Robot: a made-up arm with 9 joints. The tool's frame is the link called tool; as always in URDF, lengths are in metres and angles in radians.
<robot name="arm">
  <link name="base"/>
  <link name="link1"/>
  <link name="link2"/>
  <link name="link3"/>
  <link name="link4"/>
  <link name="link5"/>
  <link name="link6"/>
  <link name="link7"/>
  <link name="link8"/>
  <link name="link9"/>
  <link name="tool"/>
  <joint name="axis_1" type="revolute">
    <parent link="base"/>
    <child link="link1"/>
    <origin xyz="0 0 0.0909" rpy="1.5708 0 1.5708"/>
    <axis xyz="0 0 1"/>
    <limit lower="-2.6" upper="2.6" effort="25" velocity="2.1"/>
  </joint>
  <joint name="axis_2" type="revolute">
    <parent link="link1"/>
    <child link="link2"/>
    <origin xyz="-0.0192 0.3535 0.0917" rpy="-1.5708 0 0"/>
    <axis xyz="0 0 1"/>
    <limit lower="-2.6" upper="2.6" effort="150" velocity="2.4"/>
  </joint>
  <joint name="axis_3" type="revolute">
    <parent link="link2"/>
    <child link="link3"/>
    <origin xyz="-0.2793 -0.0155 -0.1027" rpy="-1.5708 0 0"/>
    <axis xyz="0 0 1"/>
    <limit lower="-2.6" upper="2.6" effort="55" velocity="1.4"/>
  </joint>
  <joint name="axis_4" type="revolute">
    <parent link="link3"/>
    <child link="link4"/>
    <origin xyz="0.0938 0.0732 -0.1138" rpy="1.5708 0 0"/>
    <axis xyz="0 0 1"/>
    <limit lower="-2.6" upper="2.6" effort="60" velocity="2.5"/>
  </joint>
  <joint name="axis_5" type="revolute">
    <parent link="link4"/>
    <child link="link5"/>
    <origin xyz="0.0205 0.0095 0.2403" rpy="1.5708 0 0"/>
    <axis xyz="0 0 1"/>
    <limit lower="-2.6" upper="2.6" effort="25" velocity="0.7"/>
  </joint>
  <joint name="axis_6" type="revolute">
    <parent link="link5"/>
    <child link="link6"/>
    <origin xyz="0.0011 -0.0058 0.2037" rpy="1.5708 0 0"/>
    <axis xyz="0 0 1"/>
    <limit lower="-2.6" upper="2.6" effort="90" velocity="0.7"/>
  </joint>
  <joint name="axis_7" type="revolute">
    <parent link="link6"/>
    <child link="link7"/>
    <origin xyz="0.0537 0.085 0.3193" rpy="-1.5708 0 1.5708"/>
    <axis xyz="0 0 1"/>
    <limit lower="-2.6" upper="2.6" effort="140" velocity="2"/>
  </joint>
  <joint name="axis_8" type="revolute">
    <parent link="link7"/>
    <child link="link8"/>
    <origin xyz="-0.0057 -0.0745 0.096" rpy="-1.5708 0 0"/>
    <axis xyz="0 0 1"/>
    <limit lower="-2.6" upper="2.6" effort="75" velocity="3.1"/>
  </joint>
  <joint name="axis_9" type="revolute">
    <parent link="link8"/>
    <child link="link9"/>
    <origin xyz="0.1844 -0.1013 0.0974" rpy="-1.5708 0 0"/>
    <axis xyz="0 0 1"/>
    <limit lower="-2.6" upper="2.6" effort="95" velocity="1.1"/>
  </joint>
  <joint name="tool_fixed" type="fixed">
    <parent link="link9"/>
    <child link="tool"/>
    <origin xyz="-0.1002 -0.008 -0.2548" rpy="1.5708 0 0"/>
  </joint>
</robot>
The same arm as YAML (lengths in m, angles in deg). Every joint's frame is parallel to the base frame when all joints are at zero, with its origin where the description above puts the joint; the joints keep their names.
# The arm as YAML. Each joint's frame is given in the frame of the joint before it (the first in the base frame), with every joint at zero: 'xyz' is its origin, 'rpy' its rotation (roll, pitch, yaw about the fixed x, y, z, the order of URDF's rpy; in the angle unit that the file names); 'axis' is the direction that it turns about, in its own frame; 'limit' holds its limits. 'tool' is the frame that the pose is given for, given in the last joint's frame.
units:
  length: m
  angle: deg
joints:
  - name: axis_1
    type: revolute
    origin:
      xyz: [0.0, 0.0, 0.0909]
      rpy: [0.0, 0.0, 0.0]
    axis: "+x"
    limit:
      lower: -148.97
      upper: 148.97
  - name: axis_2
    type: revolute
    origin:
      xyz: [0.0917, -0.0192, 0.3535]
      rpy: [0.0, 0.0, 0.0]
    axis: "+z"
    limit:
      lower: -148.97
      upper: 148.97
  - name: axis_3
    type: revolute
    origin:
      xyz: [0.0155, -0.2793, -0.1027]
      rpy: [0.0, 0.0, 0.0]
    axis: "-x"
    limit:
      lower: -148.97
      upper: 148.97
  - name: axis_4
    type: revolute
    origin:
      xyz: [0.1138, 0.0938, -0.0732]
      rpy: [0.0, 0.0, 0.0]
    axis: "+z"
    limit:
      lower: -148.97
      upper: 148.97
  - name: axis_5
    type: revolute
    origin:
      xyz: [-0.0095, 0.0205, 0.2403]
      rpy: [0.0, 0.0, 0.0]
    axis: "+x"
    limit:
      lower: -148.97
      upper: 148.97
  - name: axis_6
    type: revolute
    origin:
      xyz: [0.2037, 0.0011, -0.0058]
      rpy: [0.0, 0.0, 0.0]
    axis: "-z"
    limit:
      lower: -148.97
      upper: 148.97
  - name: axis_7
    type: revolute
    origin:
      xyz: [0.085, 0.0537, -0.3193]
      rpy: [0.0, 0.0, 0.0]
    axis: "-y"
    limit:
      lower: -148.97
      upper: 148.97
  - name: axis_8
    type: revolute
    origin:
      xyz: [-0.0057, -0.096, -0.0745]
      rpy: [0.0, 0.0, 0.0]
    axis: "+z"
    limit:
      lower: -148.97
      upper: 148.97
  - name: axis_9
    type: revolute
    origin:
      xyz: [0.1844, -0.1013, 0.0974]
      rpy: [0.0, 0.0, 0.0]
    axis: "+y"
    limit:
      lower: -148.97
      upper: 148.97
tool:
  origin:
    xyz: [-0.1002, -0.2548, 0.008]
    rpy: [0.0, 0.0, 0.0]

